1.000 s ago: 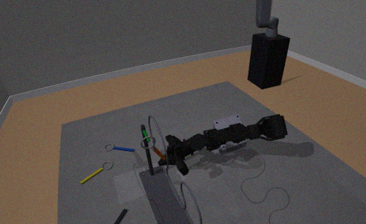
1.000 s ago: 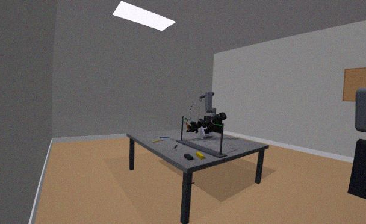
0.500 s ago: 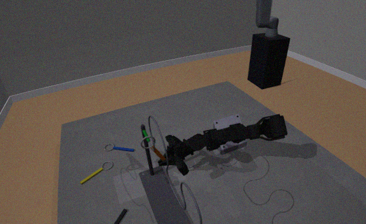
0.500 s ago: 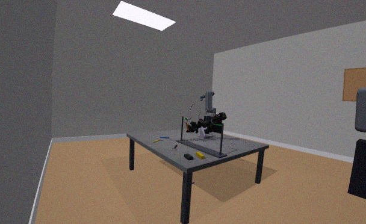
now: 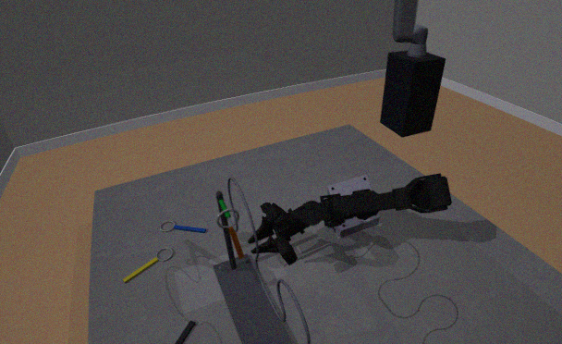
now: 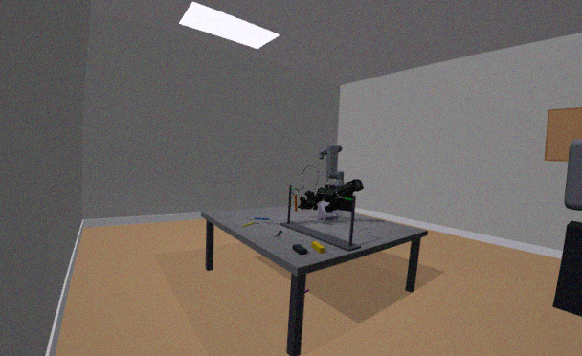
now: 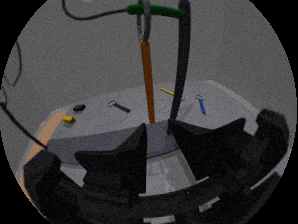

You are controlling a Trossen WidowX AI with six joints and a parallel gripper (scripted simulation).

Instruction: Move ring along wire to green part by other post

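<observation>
Right now my gripper tip is 8 cm below the orange-handled ring and 4 cm short of it. The rest, counted from my gripper tip: yellow-handled ring (28 cm ahead, 17 cm to the right, 13 cm below); then blue-handled ring (31 cm to the right, 19 cm ahead, 13 cm below); then yellow block (46 cm to the left, 19 cm ahead, 12 cm below).
</observation>
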